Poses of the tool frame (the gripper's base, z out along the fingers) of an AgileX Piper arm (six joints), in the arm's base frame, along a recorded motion.
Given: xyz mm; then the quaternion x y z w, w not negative.
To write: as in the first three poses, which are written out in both.
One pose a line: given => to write
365 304 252 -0.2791 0.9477 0.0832 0.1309 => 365 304 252 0.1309 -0.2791 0.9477 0.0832
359 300 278 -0.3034 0.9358 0.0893 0.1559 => 359 300 278 0.1559 -0.3034 0.9358 0.0893
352 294 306 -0.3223 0.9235 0.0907 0.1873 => 352 294 306 0.1873 -0.3223 0.9235 0.0907
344 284 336 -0.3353 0.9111 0.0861 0.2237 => 344 284 336 0.2237 -0.3353 0.9111 0.0861
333 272 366 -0.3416 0.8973 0.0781 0.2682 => 333 272 366 0.2682 -0.3416 0.8973 0.0781
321 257 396 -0.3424 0.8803 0.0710 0.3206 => 321 257 396 0.3206 -0.3424 0.8803 0.0710
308 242 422 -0.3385 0.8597 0.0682 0.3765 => 308 242 422 0.3765 -0.3385 0.8597 0.0682
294 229 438 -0.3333 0.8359 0.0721 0.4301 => 294 229 438 0.4301 -0.3333 0.8359 0.0721
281 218 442 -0.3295 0.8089 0.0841 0.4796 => 281 218 442 0.4796 -0.3295 0.8089 0.0841
